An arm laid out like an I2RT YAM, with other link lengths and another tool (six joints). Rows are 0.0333 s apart.
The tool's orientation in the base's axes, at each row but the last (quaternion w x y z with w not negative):
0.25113 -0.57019 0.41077 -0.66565
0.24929 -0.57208 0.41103 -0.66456
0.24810 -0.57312 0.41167 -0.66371
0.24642 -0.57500 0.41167 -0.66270
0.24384 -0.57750 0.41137 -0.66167
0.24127 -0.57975 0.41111 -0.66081
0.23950 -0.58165 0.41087 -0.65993
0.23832 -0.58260 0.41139 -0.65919
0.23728 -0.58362 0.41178 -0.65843
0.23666 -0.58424 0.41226 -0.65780
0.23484 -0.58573 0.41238 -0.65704
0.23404 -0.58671 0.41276 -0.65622
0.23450 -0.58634 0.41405 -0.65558
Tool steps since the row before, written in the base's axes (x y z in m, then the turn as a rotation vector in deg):
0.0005 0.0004 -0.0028 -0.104 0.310 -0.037
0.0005 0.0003 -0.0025 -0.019 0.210 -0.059
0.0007 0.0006 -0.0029 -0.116 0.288 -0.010
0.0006 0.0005 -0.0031 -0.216 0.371 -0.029
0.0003 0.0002 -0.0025 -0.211 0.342 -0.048
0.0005 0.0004 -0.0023 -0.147 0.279 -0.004
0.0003 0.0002 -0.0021 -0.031 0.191 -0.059
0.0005 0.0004 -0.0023 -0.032 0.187 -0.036
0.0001 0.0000 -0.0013 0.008 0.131 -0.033
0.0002 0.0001 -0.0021 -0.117 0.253 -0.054
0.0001 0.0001 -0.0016 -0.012 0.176 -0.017
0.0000 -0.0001 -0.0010 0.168 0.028 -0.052
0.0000 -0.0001 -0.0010 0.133 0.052 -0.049
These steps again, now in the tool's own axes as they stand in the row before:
-0.0020 0.0021 0.0003 -0.246 -0.122 -0.182
-0.0017 0.0018 0.0004 -0.197 -0.061 -0.074
-0.0022 0.0020 0.0005 -0.211 -0.130 -0.187
-0.0023 0.0022 0.0004 -0.266 -0.144 -0.306
-0.0016 0.0019 0.0003 -0.255 -0.114 -0.293
-0.0017 0.0016 0.0004 -0.193 -0.126 -0.215
-0.0014 0.0016 0.0003 -0.179 -0.051 -0.079
-0.0017 0.0016 0.0004 -0.162 -0.068 -0.080
-0.0008 0.0010 0.0001 -0.124 -0.046 -0.026
-0.0013 0.0016 0.0002 -0.208 -0.075 -0.179
-0.0010 0.0012 0.0001 -0.147 -0.081 -0.058
-0.0005 0.0009 0.0001 -0.086 -0.003 0.156
-0.0005 0.0009 0.0001 -0.096 -0.012 0.116

